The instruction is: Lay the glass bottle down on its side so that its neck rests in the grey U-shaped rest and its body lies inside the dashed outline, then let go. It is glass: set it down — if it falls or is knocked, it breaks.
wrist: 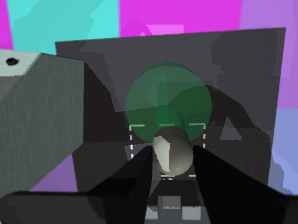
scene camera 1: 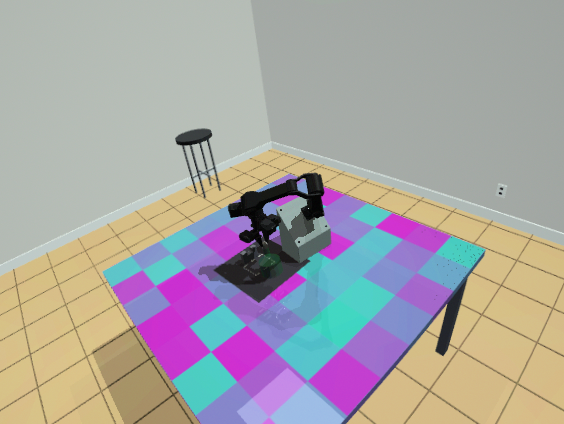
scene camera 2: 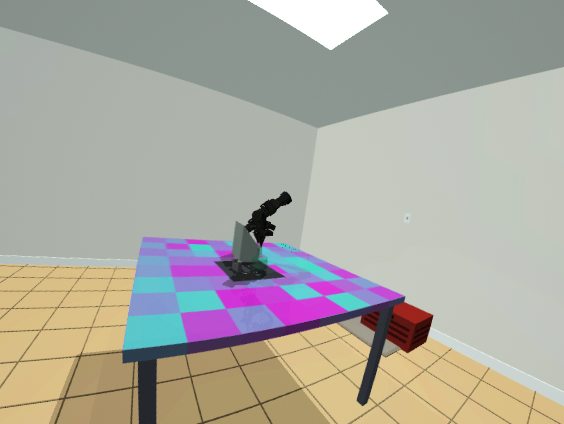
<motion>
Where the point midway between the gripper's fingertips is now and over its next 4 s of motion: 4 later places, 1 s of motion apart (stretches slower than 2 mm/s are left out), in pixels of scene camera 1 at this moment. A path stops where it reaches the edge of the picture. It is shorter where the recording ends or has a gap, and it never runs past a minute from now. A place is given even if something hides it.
My gripper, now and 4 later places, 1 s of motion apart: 264, 244; 260, 241; 254, 239; 248, 239; 246, 241
</motion>
